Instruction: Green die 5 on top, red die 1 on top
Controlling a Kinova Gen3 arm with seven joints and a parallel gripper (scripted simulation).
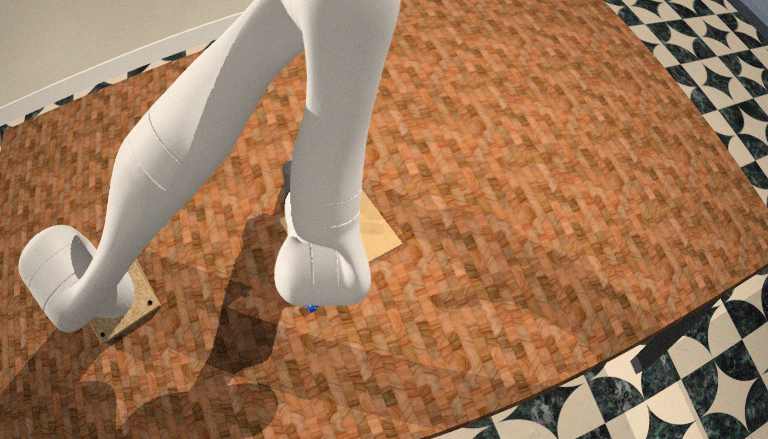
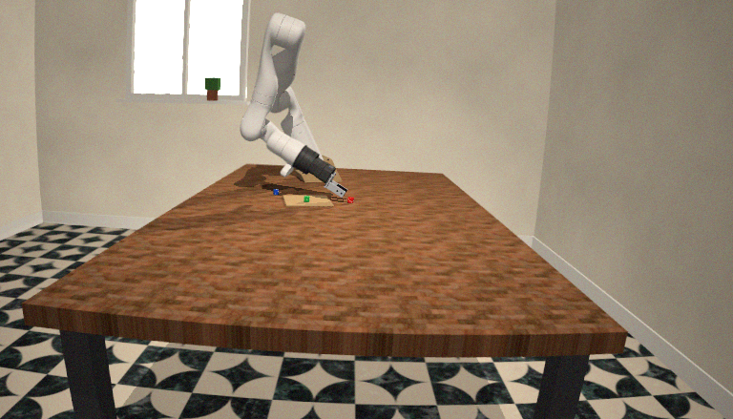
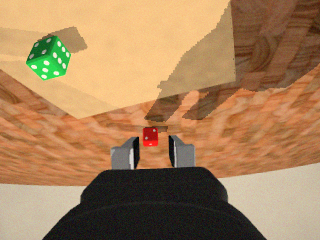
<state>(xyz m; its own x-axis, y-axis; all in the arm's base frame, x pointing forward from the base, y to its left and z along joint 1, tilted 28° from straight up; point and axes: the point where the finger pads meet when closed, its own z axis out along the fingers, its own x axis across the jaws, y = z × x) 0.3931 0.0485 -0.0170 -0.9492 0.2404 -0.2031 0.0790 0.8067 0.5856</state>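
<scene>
My gripper is now 3 cm to the right of the red die, 3 cm above it and 1 cm short of it. Also, from my hand: tan mat 10 cm to the right, 3 cm below; green die 10 cm to the right, 2 cm below, 2 cm ahead; blue die 19 cm to the right, 9 cm behind, 3 cm below.
</scene>
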